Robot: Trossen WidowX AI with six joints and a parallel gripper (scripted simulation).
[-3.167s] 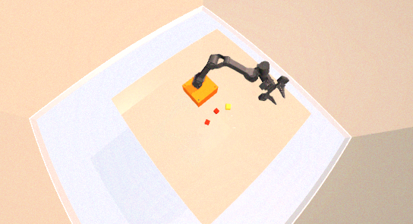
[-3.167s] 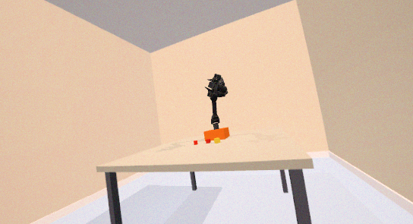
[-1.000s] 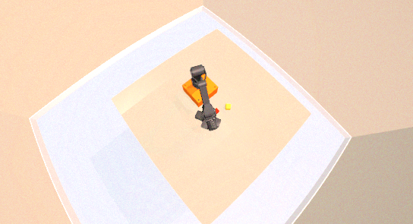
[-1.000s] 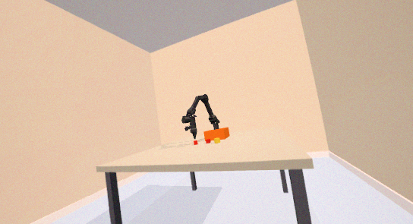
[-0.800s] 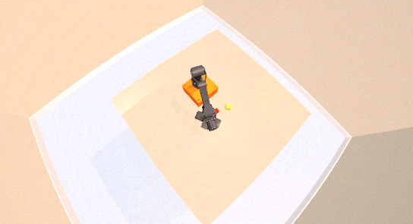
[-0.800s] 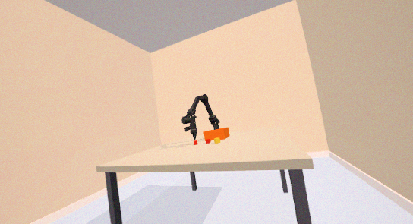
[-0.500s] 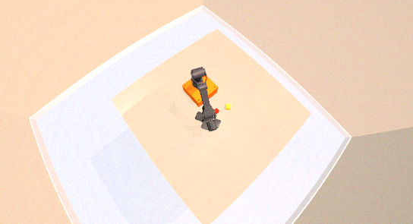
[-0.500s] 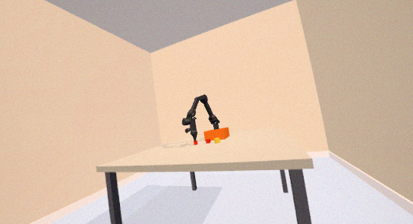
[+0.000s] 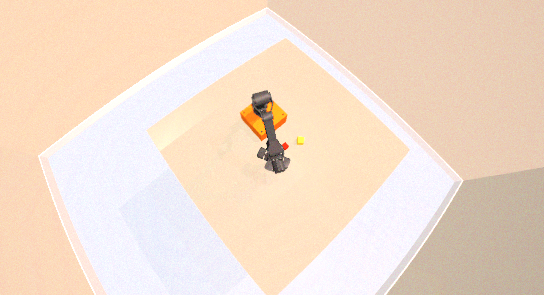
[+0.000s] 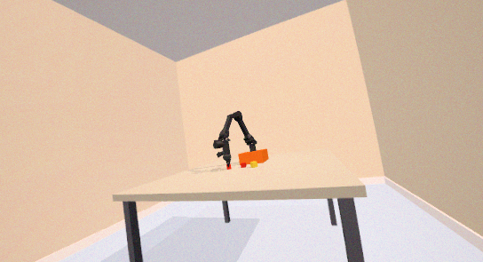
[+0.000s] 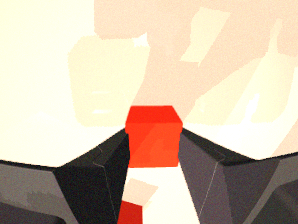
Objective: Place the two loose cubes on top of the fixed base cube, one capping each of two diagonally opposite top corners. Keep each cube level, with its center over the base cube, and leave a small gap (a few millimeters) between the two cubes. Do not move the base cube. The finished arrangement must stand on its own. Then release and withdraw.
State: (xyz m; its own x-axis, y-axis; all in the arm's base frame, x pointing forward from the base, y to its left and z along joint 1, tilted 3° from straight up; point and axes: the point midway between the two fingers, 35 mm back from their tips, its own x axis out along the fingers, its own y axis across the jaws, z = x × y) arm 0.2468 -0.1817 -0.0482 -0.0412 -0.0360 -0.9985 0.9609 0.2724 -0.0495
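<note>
My gripper tip is 5 cm short of the yellow cube and 21 cm to the right of it.
</note>
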